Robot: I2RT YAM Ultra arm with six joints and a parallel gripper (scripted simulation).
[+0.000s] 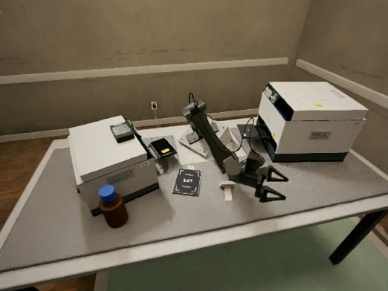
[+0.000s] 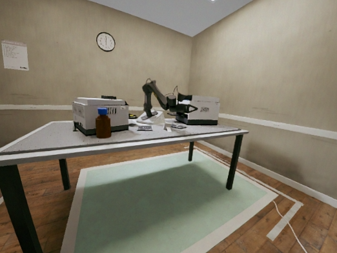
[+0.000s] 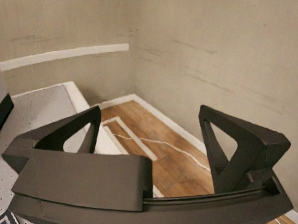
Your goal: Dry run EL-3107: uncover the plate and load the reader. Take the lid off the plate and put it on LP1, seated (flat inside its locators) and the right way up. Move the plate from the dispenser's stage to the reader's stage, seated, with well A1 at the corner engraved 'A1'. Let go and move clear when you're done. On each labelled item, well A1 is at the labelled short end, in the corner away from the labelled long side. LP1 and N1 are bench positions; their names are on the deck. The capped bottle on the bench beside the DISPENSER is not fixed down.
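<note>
My gripper is now 520 mm past the lid, 350 mm to the left of it and 110 mm above it. Also, from my hand: clear well plate 520 mm behind, 350 mm to the right, 120 mm below; then brown capped bottle 610 mm to the right, 200 mm behind, 90 mm below; then LP1 pad 310 mm behind, 270 mm to the right, 200 mm below.
</note>
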